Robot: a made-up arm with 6 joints.
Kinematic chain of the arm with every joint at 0, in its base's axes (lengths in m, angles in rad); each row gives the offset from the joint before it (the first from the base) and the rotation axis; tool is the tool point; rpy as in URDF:
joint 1: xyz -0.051 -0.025 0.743 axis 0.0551 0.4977 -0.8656
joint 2: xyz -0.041 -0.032 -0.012 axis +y
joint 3: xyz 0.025 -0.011 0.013 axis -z
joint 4: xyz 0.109 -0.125 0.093 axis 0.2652 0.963 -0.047
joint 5: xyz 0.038 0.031 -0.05 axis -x
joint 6: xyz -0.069 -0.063 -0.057 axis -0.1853 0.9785 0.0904
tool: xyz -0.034 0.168 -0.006 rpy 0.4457 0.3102 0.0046
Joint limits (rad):
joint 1: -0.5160..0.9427
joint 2: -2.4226..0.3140
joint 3: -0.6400..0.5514
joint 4: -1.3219..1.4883
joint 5: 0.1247..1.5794
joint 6: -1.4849..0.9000
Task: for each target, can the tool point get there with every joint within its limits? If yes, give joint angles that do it. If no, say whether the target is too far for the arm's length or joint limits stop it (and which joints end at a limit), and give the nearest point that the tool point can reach.
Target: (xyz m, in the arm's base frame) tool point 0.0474 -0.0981 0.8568
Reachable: yes | joints 0.5921 -1.2576 -0.5339 -0.7353 0.4688 0.6123
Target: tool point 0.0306 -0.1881 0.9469
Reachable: yes | joints -0.1606 -1.2662 -0.1762 -0.7663 1.3833 -0.6101
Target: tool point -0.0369 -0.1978 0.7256
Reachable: yes | joints 0.6430 -0.6436 0.3186 -0.4790 0.5493 -0.3554
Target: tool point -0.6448 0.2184 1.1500
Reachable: no: too far | nearest point -0.3104 0.0343 0.9955 | short by 0.412 m
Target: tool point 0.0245 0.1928 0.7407
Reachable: no: joint limits stop it (at a limit: joint 1, joint 3, joint 4, joint 5) | nearest point 0.0881 0.1083 0.7530 | short by 0.106 m
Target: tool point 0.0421 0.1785 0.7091
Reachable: no: joint limits stop it (at a limit: joint 1, joint 3, joint 4, joint 5) | nearest point 0.0928 0.1073 0.7163 | short by 0.088 m
